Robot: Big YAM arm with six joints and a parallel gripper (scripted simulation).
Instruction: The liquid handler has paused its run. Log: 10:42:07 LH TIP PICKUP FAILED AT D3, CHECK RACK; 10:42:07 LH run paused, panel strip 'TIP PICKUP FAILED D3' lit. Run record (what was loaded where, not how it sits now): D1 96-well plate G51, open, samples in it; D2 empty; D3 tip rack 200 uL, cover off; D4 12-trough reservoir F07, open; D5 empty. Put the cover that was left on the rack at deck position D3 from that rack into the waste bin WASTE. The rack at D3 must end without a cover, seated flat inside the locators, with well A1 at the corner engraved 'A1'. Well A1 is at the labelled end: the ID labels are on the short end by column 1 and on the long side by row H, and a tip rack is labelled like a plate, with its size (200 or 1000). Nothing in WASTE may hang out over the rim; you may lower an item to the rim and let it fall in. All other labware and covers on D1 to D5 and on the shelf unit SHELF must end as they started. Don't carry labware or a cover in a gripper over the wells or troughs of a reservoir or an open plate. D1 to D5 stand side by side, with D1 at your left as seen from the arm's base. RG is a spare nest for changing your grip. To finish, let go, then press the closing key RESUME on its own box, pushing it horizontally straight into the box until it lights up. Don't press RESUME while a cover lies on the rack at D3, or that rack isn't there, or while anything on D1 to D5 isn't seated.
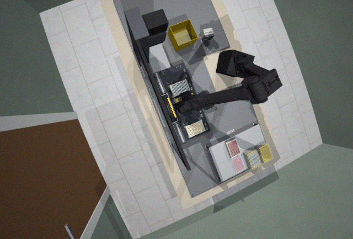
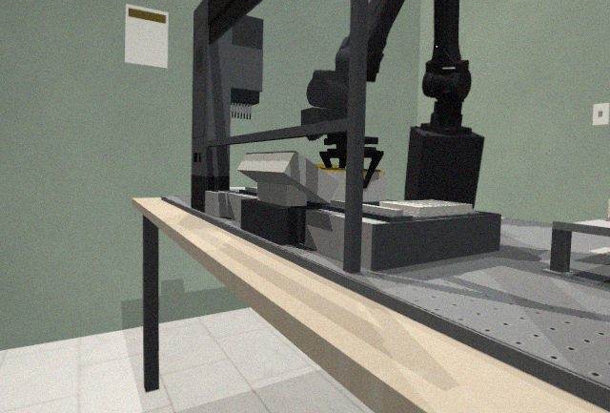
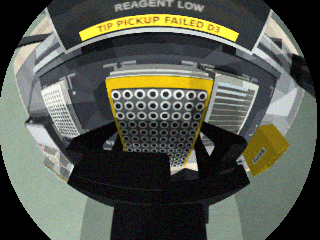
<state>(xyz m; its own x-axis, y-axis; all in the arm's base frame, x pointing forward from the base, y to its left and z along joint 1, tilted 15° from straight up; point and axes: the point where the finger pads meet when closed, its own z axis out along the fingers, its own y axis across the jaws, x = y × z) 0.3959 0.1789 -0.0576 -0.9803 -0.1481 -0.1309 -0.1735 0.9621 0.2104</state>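
My hand is 1 cm to the left of the yellow-framed tip rack and 1 cm below it. Also, from my hand: gantry post (14 cm ahead, 28 cm to the left, 14 cm above); then cream plate (3 cm behind, 20 cm to the left, 3 cm below); then yellow waste bin (8 cm behind, 46 cm to the right, 5 cm below).
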